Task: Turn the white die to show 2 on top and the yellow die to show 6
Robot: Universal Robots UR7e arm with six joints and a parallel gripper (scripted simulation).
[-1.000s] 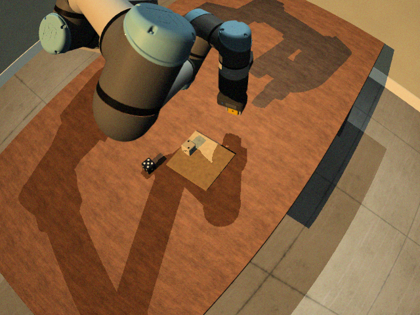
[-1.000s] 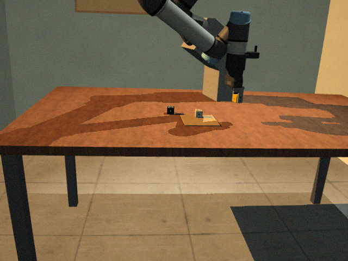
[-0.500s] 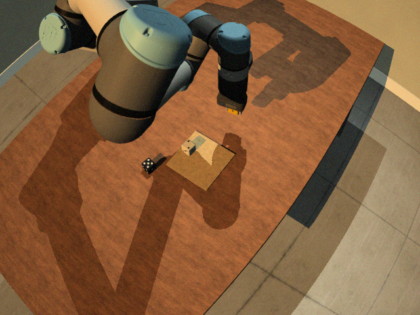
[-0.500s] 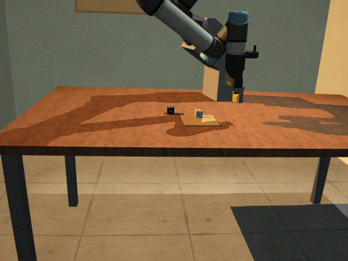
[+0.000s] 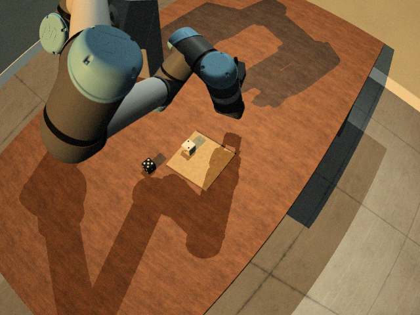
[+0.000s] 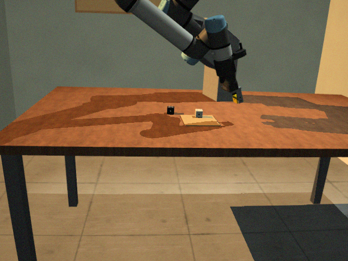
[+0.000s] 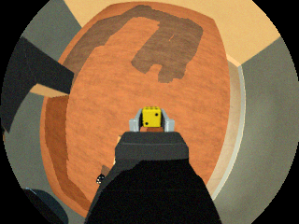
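Now: hand right at the yellow die. Round my hand: white die: 60 mm behind, 140 mm to the right, 80 mm below; then tan mat: 20 mm behind, 150 mm to the right, 100 mm below; then black die: 120 mm behind, 250 mm to the right, 90 mm below.
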